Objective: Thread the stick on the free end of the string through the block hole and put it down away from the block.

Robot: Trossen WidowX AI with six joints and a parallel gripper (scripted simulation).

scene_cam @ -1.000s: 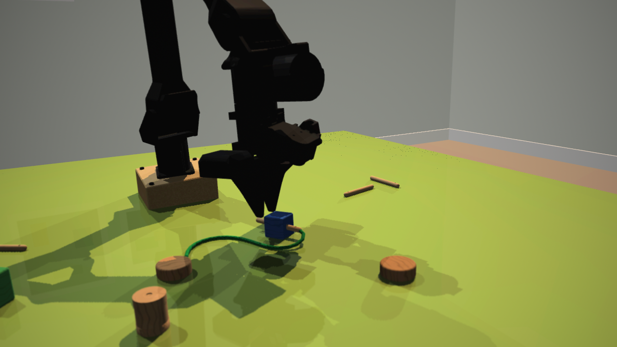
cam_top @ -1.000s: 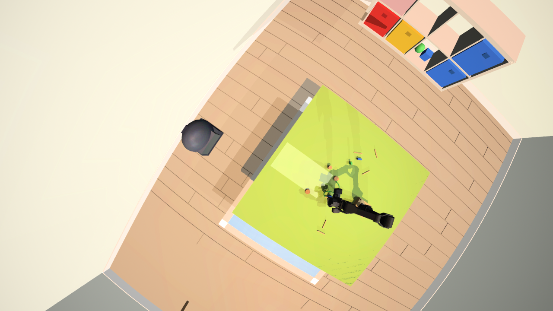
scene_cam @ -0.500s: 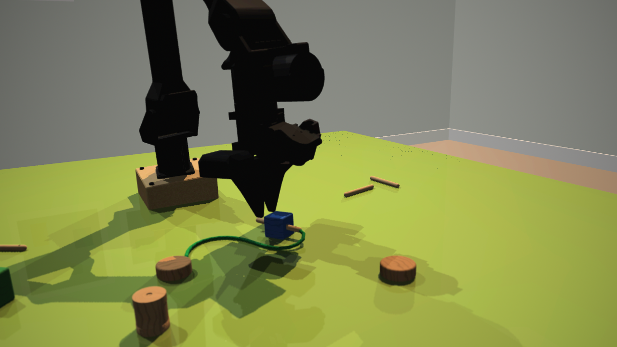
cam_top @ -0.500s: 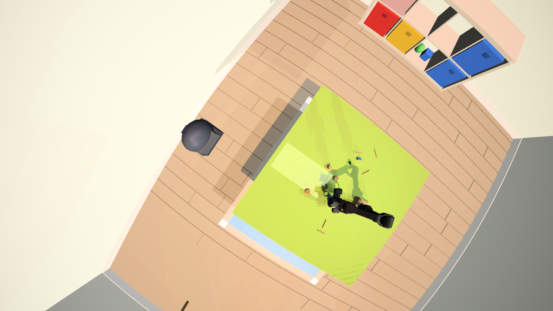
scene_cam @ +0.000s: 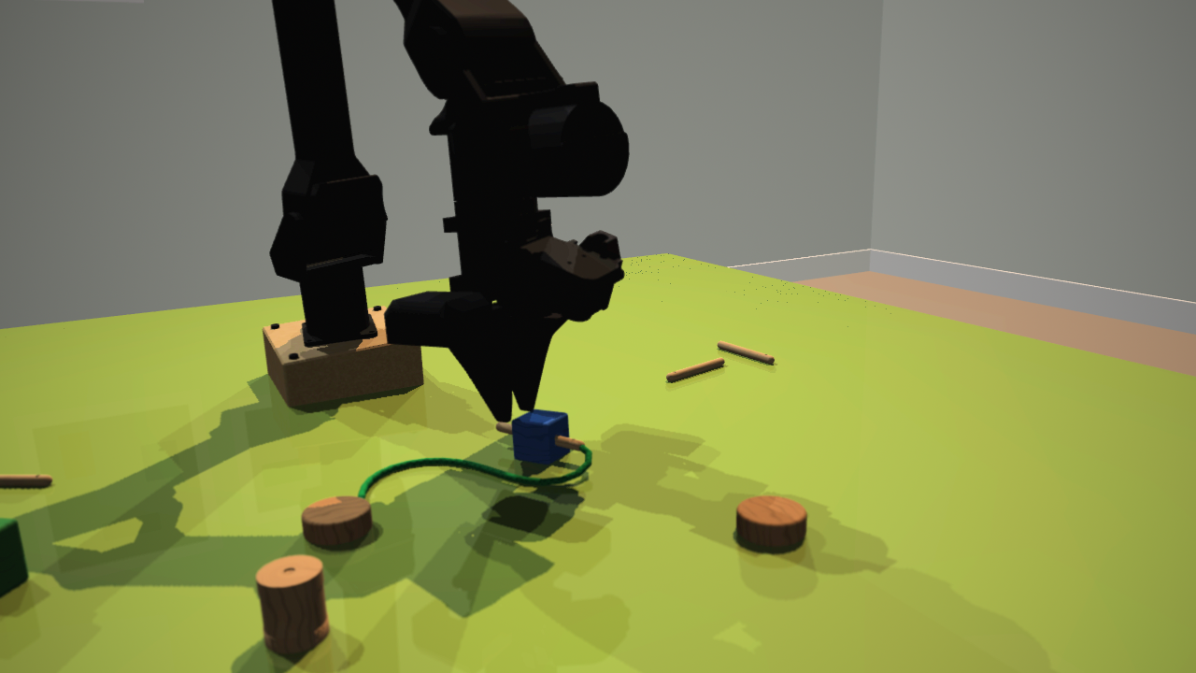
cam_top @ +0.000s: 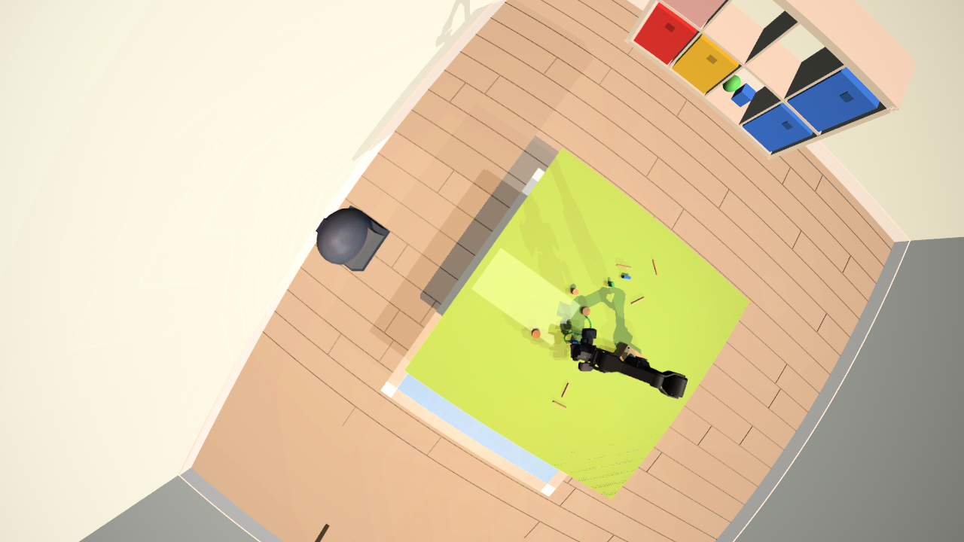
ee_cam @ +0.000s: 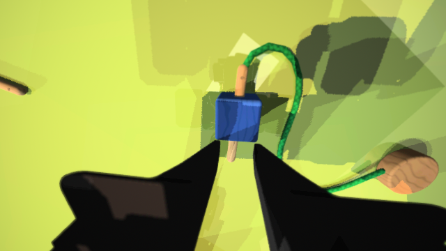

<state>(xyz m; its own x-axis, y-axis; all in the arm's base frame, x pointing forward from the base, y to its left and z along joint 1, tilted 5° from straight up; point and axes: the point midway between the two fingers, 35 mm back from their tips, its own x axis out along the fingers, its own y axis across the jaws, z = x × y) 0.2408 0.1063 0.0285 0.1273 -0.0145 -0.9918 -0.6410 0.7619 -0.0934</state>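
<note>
My gripper tip is now 20 mm short of the blue block, 10 mm to the right of it and 10 mm above it. From my gripper tip the other things lie so: green block (310 mm to the right, 80 mm ahead, 10 mm below); then wooden cylinder (190 mm ahead, 160 mm to the right, 10 mm below).
</note>
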